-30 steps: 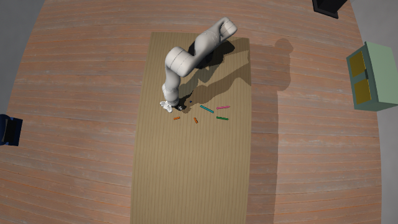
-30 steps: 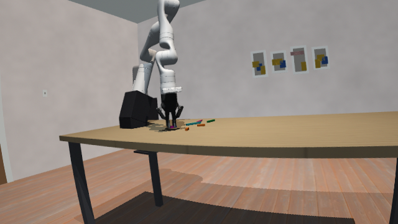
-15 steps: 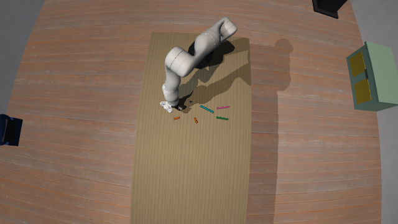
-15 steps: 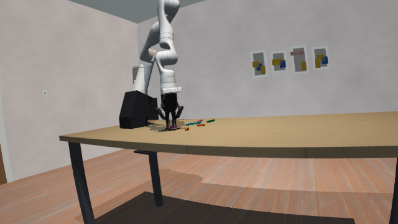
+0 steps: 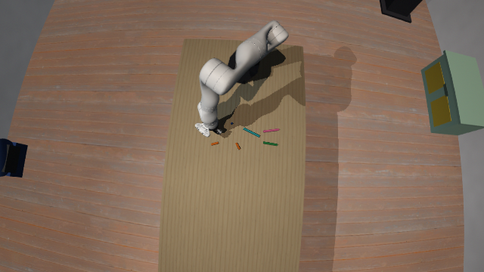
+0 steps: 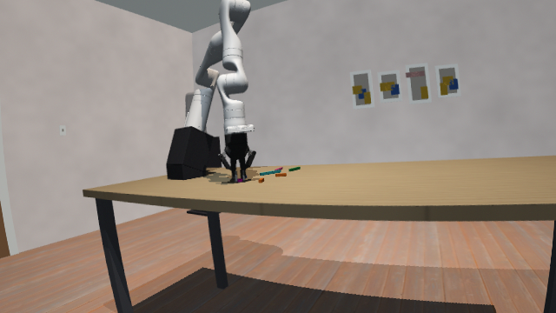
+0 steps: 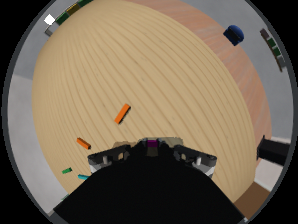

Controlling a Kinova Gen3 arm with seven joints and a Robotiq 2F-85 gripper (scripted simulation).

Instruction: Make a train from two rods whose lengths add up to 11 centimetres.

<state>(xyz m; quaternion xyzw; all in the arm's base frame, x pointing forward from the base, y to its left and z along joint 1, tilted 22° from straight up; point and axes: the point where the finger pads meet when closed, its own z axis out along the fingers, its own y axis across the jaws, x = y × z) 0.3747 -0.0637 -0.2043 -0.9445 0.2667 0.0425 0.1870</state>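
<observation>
Now: the magenta rod 1 cm below my hand. Also, from my hand: pink rod: 5 cm behind, 32 cm to the left, 2 cm below; turquoise rod: 2 cm behind, 21 cm to the left, 2 cm below; blue rod: 5 cm behind, 9 cm to the left, 2 cm below.
</observation>
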